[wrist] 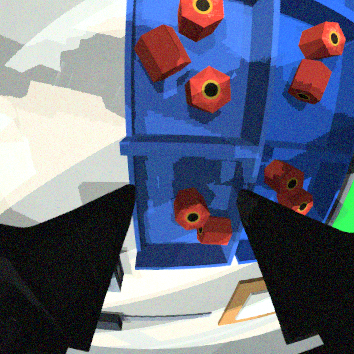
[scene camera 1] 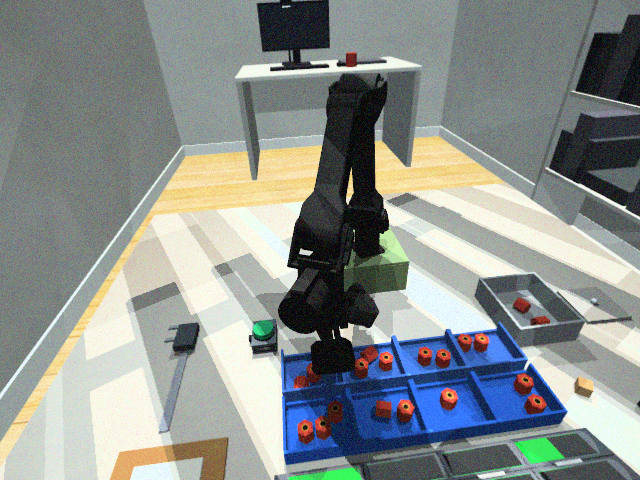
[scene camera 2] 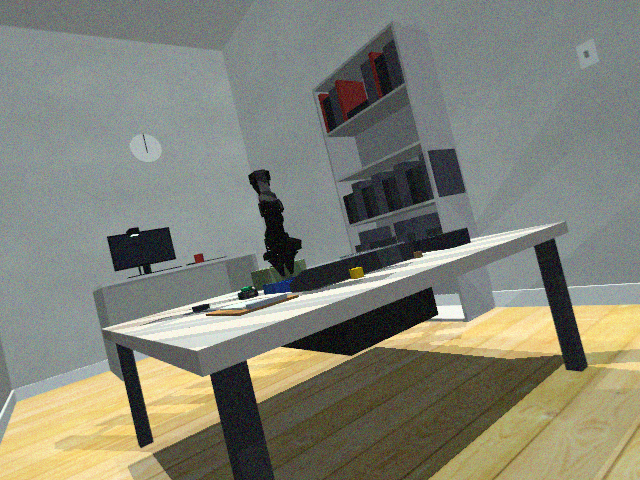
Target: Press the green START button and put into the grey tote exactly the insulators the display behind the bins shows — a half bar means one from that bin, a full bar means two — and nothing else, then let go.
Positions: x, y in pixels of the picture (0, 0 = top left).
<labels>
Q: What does my gripper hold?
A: Nothing.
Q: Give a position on a wooden board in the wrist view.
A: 243, 288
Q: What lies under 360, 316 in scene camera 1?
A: My gripper.
</labels>
